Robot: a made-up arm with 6 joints.
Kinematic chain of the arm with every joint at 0, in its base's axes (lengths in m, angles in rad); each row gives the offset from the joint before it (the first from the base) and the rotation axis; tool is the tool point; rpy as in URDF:
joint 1: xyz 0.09 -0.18 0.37 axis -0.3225 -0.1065 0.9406
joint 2: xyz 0 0.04 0 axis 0.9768 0.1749 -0.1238
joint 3: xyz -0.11 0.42 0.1 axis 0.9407 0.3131 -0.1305
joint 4: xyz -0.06 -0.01 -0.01 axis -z
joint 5: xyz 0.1 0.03 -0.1 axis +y
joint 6: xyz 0.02 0.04 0 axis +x
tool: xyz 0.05 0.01 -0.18 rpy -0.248 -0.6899 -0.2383
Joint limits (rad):
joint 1: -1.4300..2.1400
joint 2: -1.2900..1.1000
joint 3: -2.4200..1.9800
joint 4: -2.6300..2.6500
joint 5: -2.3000..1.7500
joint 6: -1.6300..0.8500
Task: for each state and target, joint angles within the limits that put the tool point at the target. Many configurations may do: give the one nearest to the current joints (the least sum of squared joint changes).
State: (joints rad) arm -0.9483 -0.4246 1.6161 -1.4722 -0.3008 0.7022
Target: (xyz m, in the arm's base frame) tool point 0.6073 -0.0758 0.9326
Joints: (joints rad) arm -1.4300 -0.0806 1.7552 -1.2605 -0.3855 0.6268
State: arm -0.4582 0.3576 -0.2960 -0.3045 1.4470 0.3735
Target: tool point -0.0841 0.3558 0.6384
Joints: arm -0.1104 0.6154 -0.0895 -0.3848 1.5881 0.4285
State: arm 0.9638 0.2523 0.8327 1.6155 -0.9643 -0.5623
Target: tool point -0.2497 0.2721 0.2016
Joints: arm 0.3218 0.2051 1.1482 1.3122 -0.7216 -0.3116
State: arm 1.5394 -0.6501 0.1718 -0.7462 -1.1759 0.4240
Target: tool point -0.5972 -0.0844 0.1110
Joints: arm 1.4252 -0.0939 0.3343 -0.6212 -1.3804 0.3520
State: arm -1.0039 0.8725 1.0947 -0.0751 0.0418 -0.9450
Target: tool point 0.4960 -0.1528 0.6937
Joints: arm -1.3020 0.7843 0.7691 -0.0198 -0.1095 -1.1706
